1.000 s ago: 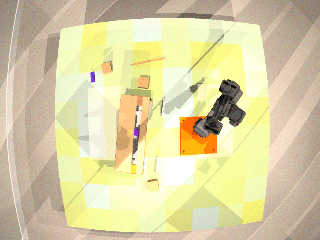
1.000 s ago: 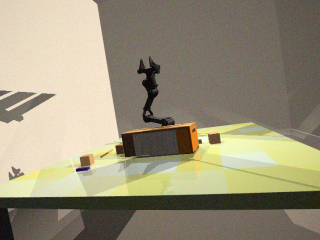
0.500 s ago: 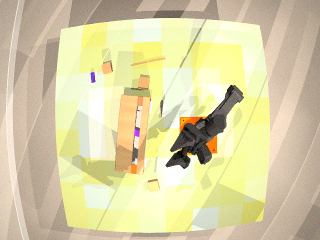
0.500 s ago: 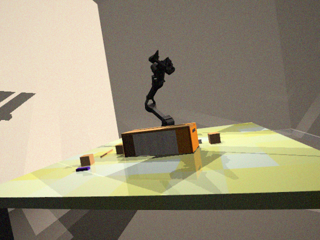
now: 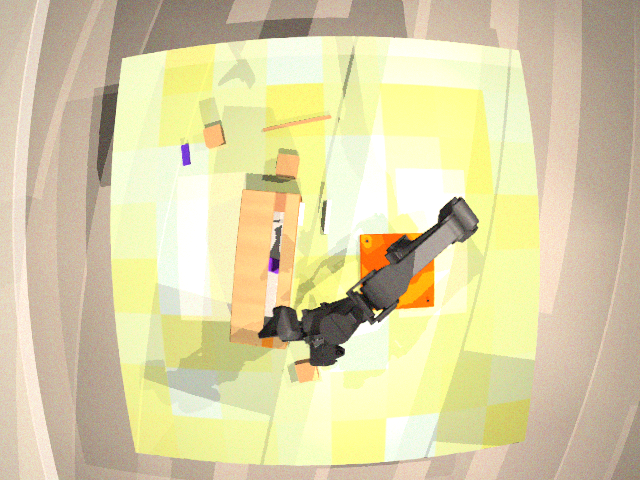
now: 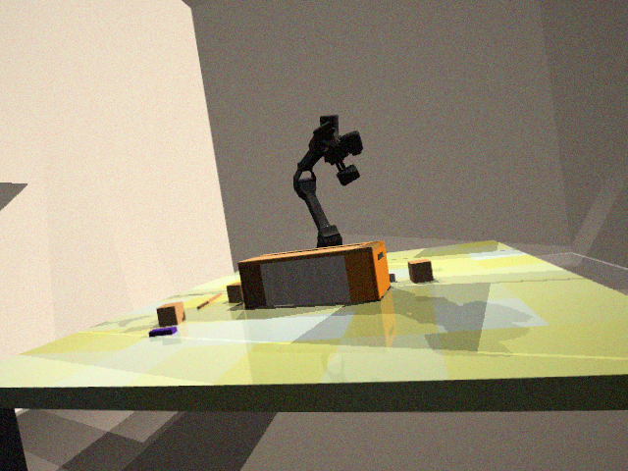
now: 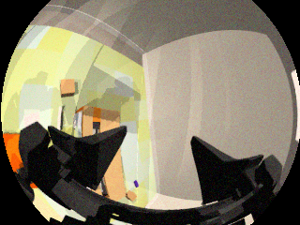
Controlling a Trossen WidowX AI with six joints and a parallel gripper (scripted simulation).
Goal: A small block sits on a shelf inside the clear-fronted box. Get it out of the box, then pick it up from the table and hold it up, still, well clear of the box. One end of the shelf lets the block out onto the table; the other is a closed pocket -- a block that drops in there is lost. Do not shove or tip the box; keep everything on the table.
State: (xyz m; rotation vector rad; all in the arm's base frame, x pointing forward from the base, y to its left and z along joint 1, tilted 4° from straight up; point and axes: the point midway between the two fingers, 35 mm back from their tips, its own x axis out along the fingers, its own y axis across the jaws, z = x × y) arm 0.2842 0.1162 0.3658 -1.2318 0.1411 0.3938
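Right now my gripper tip is 2 cm past the box, 12 cm to the left of it and 30 cm above it. Round my gripper tip: thin stick 11 cm behind, 51 cm to the right, 36 cm below; then purple block 1 cm behind, 13 cm to the right, 28 cm below.
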